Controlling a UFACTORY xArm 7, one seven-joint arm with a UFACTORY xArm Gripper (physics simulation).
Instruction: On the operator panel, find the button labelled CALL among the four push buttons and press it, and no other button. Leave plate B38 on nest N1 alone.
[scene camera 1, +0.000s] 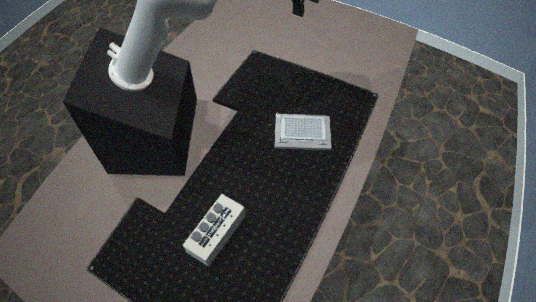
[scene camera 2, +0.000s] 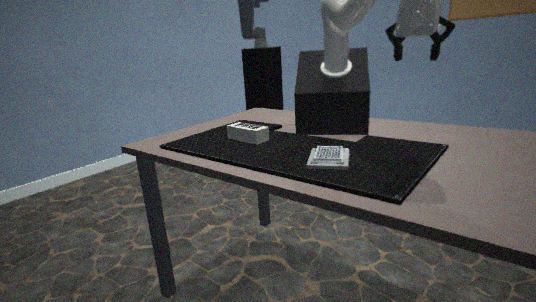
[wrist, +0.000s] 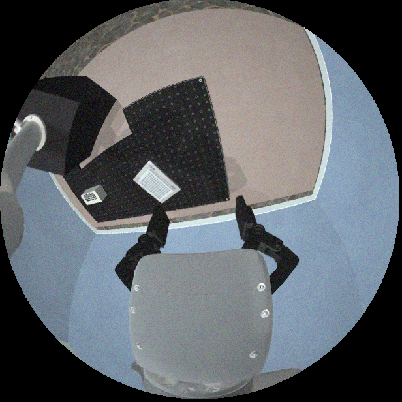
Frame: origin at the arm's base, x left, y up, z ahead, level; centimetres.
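Seen in the pictures: gripper, fingertip midpoint: (scene camera 1: 305, 8) (scene camera 2: 415, 60); arm's base, origin of the base link: (scene camera 1: 130, 72) (scene camera 2: 336, 68).
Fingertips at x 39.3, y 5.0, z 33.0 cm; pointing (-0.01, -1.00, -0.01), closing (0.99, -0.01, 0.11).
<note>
Pixels of each thing's top centre, then the offset from my fingertips to it. Level surfaces: height alone.
- operator panel, middle of its top: (scene camera 1: 213, 225) (scene camera 2: 246, 125) dx -59.5, dy -23.2, dz +2.8 cm
- Plate B38, middle of its top: (scene camera 1: 303, 127) (scene camera 2: 328, 151) dx -20.7, dy -26.2, dz +9.6 cm
- nest N1, middle of its top: (scene camera 1: 303, 129) (scene camera 2: 328, 154) dx -20.7, dy -27.0, dz +9.6 cm
- black perforated mat, its level: dy -28.8 cm
- brownish table, its level: dy -30.1 cm
The operator panel (scene camera 1: 214, 229) (scene camera 2: 247, 134) (wrist: 94, 194) is a pale box on the black mat, with four round grey push buttons in a row on its top and dark labels beside them. The label lettering is too blurred to read, so I cannot tell which button is CALL. Plate B38 (scene camera 1: 302, 127) (scene camera 2: 329, 152) (wrist: 156, 185) is white with a grid of wells and sits on nest N1 (scene camera 1: 303, 145) (scene camera 2: 327, 164), a light grey base. My gripper (scene camera 2: 416, 54) (wrist: 199, 209) is open and empty, high above the table and well away from the panel; in scene camera 1 it is partly cut off at the top edge.
The black perforated mat (scene camera 1: 280, 190) (scene camera 2: 385, 170) (wrist: 175, 115) lies on the brownish table (scene camera 1: 240, 35) (scene camera 2: 480, 175) (wrist: 270, 100). My arm stands on a black pedestal (scene camera 1: 145, 100) (scene camera 2: 332, 110) beside the mat. A second dark pedestal (scene camera 2: 263, 77) with a grey arm stands behind the table.
</note>
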